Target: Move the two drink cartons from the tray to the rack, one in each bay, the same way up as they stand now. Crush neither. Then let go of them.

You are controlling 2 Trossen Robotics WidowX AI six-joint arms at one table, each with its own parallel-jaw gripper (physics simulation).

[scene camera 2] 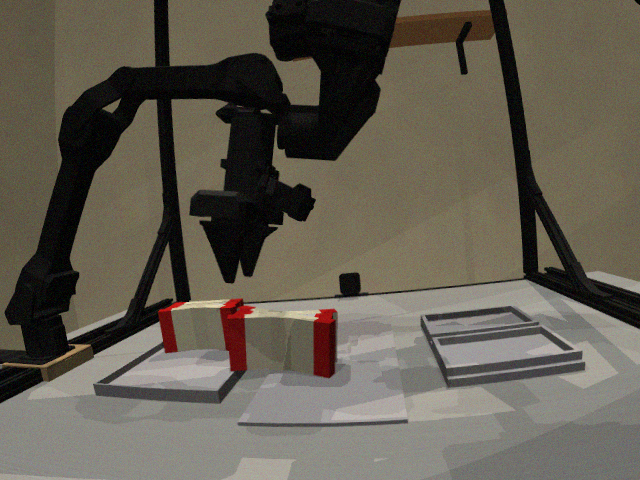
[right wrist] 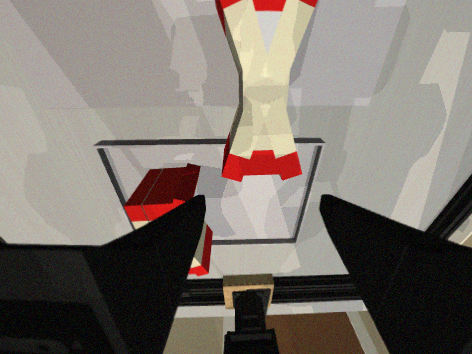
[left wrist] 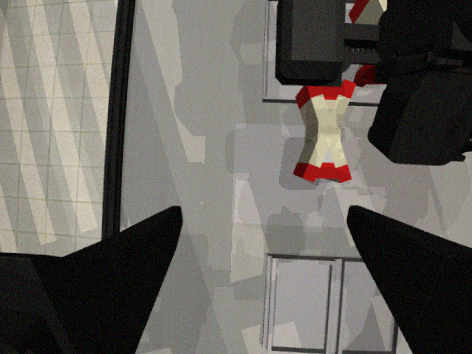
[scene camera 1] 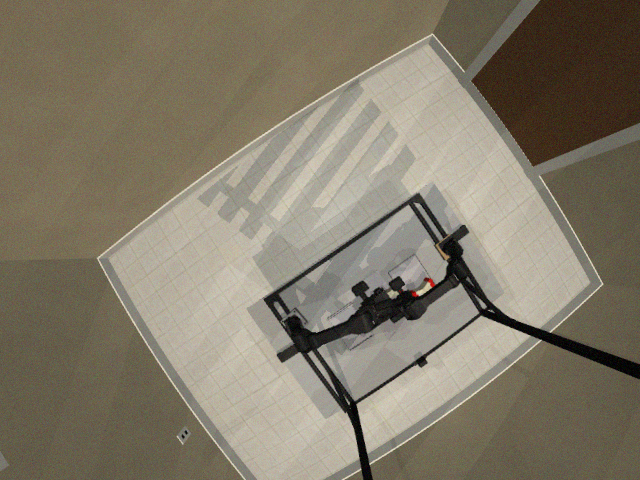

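Two cream cartons with red ends and pinched middles stand upright: one between the tray and the pale mat, its base contact unclear; the other at the far side of the tray. The two-bay rack is empty. My left gripper is open and empty, high up; its tips are unclear in scene camera 2. My right gripper is open and empty, above the cartons. Arms hide part of the cartons in scene camera 1.
A thin pale mat lies between the tray and the rack. Both arms are close together over the middle in scene camera 1, and they overlap in scene camera 2. A black frame edges the table. A small black block stands at the back.
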